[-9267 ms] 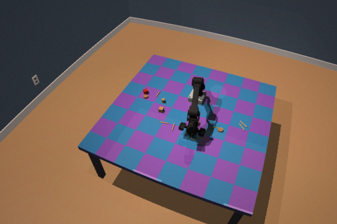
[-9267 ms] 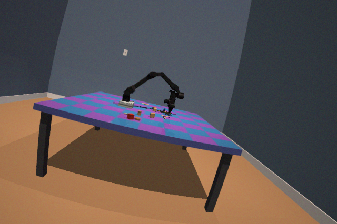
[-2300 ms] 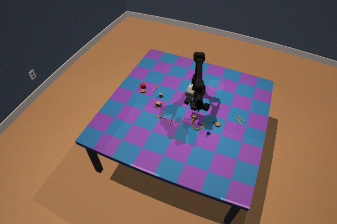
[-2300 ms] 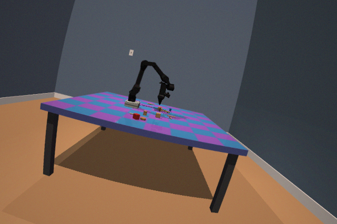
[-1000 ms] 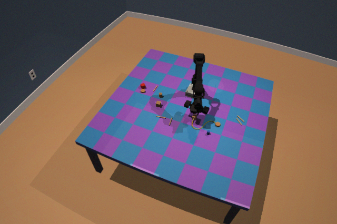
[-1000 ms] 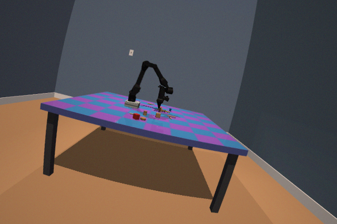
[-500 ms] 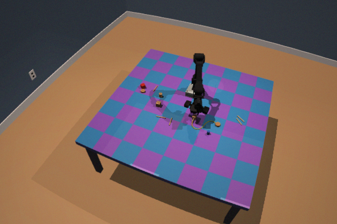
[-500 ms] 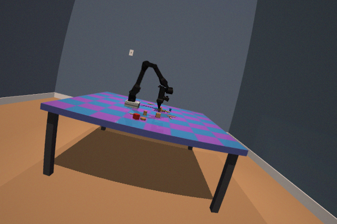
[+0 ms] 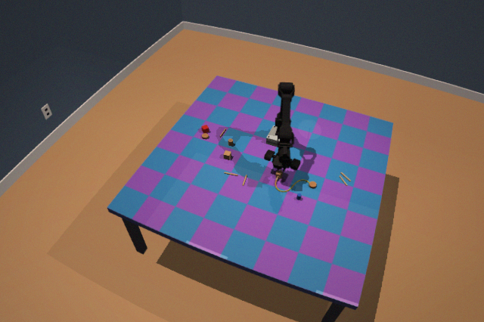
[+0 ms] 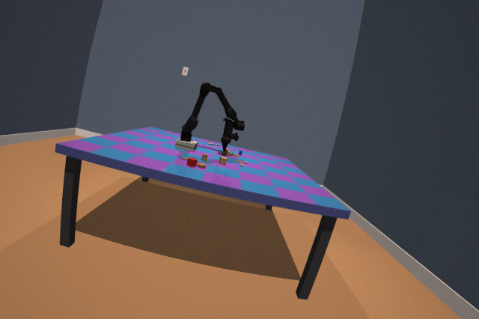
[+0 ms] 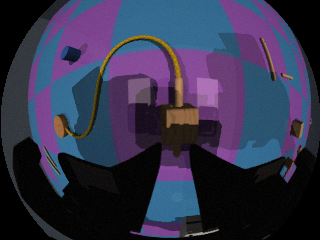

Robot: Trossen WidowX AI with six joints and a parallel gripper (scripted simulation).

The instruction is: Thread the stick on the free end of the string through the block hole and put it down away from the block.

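The thin wooden stick is 40 mm ahead of my gripper tip, 10 mm to the right of it and 10 mm below it. The rest, counted from my gripper tip: wooden cylinder 140 mm behind, 330 mm to the right, 10 mm below; blue object 140 mm ahead, 130 mm to the left, 10 mm below; round wooden button 30 mm ahead, 180 mm to the left, 20 mm below.
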